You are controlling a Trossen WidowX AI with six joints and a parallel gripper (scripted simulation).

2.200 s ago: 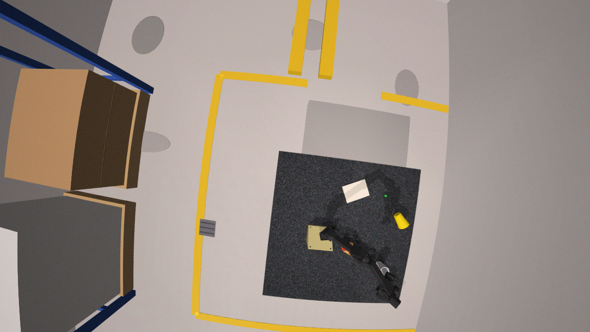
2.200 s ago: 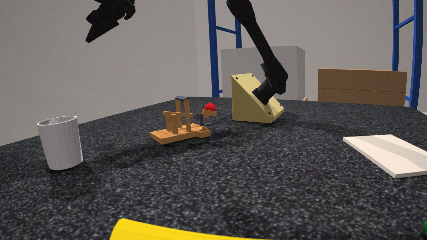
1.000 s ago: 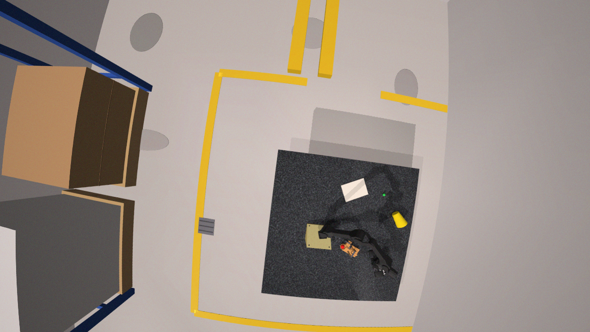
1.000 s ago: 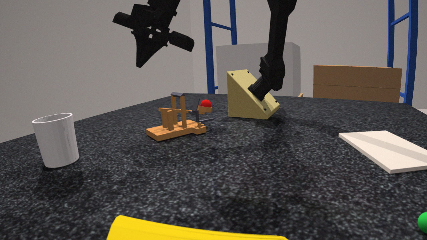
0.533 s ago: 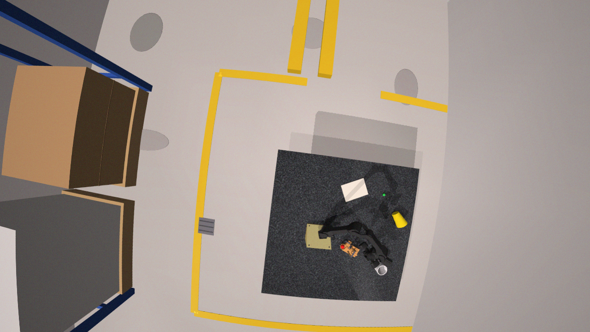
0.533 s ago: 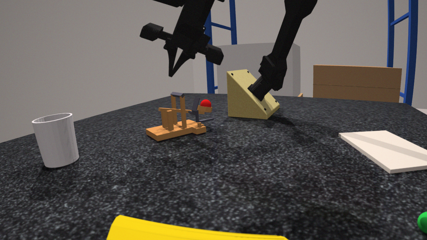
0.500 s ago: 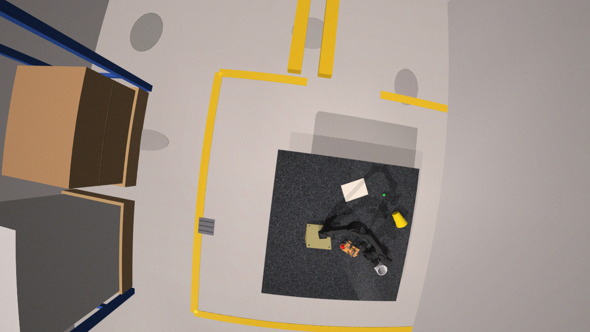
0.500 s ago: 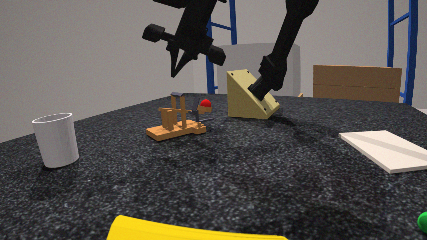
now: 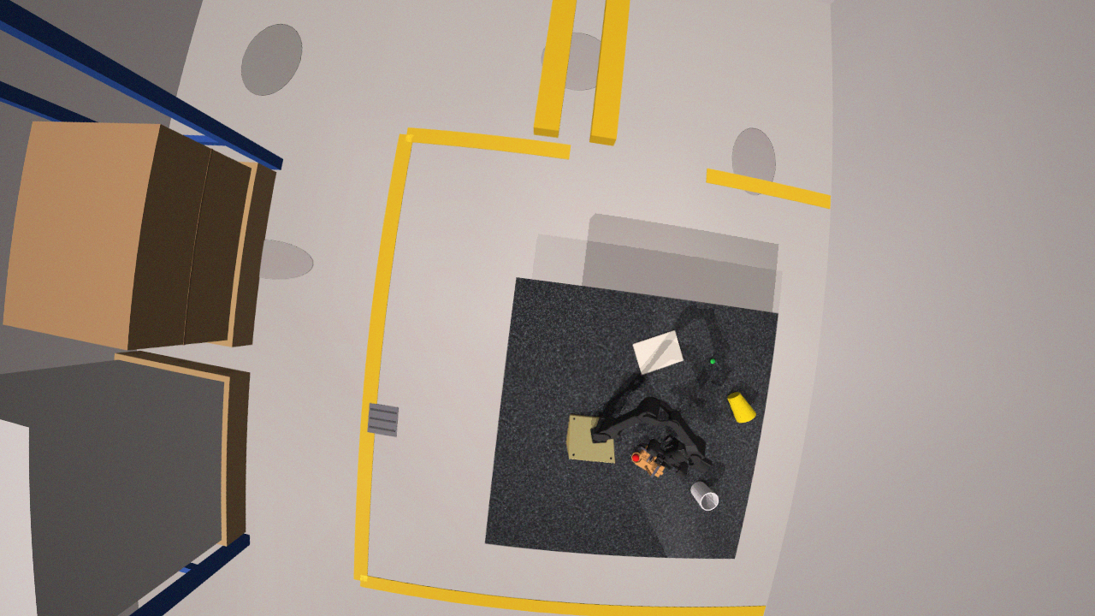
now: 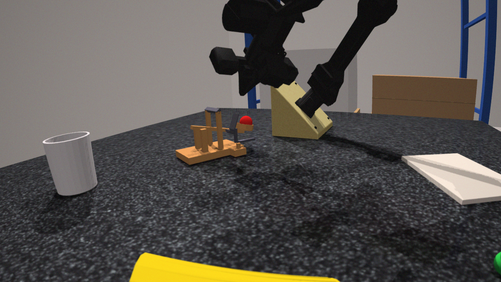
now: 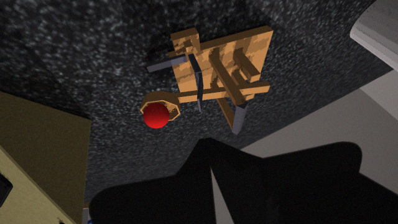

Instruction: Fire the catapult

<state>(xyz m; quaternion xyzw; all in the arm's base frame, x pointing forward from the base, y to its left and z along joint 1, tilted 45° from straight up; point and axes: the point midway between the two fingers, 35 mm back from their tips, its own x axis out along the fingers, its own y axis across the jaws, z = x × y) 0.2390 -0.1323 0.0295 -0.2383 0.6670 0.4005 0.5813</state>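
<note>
Now: gripper tip 7 cm above the red ball, 6 cm past it and 2 cm to the left of it. From my gripper tip the other things lie so: white flat slab: 46 cm to the left, 13 cm below, 4 cm ahead; catapult: 8 cm below, 4 cm to the right; white mug: 29 cm ahead, 23 cm to the right, 11 cm below.
</note>
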